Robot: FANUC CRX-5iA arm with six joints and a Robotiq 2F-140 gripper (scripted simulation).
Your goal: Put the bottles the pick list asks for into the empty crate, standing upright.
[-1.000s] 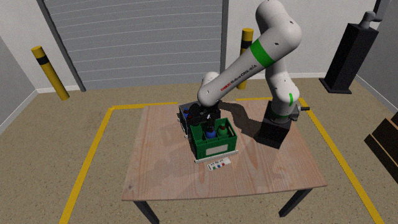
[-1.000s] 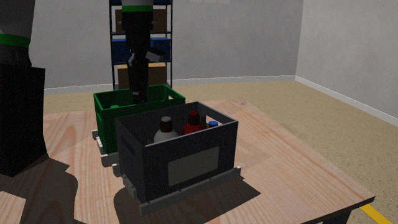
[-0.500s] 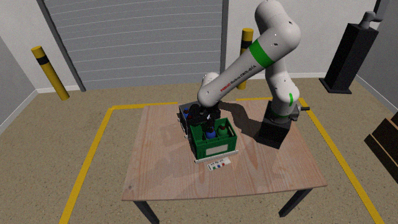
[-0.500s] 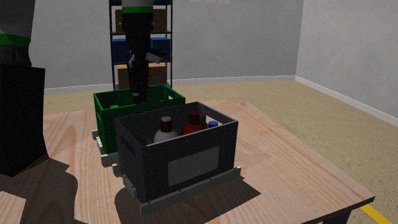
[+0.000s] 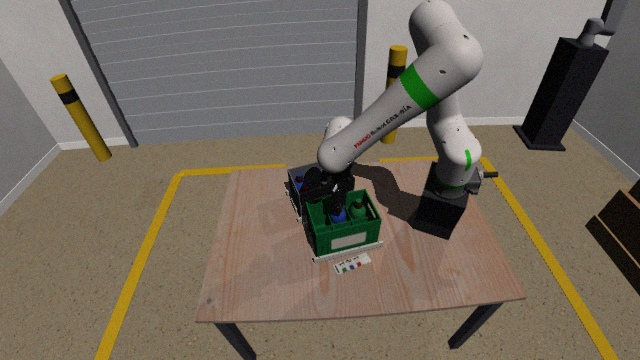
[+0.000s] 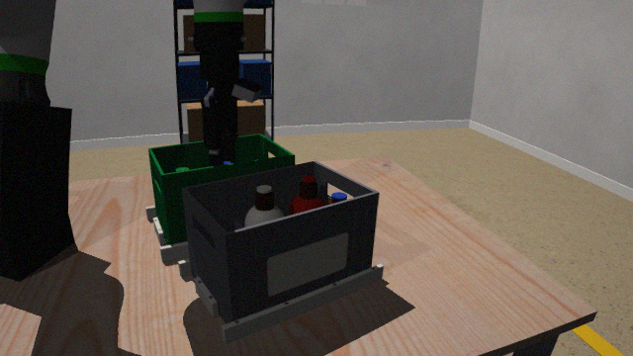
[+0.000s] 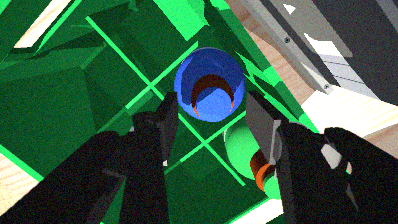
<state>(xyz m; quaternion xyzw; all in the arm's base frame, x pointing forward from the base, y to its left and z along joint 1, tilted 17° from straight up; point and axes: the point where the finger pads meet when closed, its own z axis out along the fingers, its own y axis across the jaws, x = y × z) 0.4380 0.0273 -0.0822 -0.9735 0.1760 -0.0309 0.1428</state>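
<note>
The blue-label bottle is 20 cm ahead of my hand, 18 cm to the right of it and 8 cm below it. From my hand the other things lie so: green-label bottle: 8 cm below, 8 cm behind, 3 cm to the right; then white-label bottle: 14 cm to the right, 8 cm below, 8 cm ahead; then green crate: 9 cm below, 4 cm to the left, 1 cm behind.
</note>
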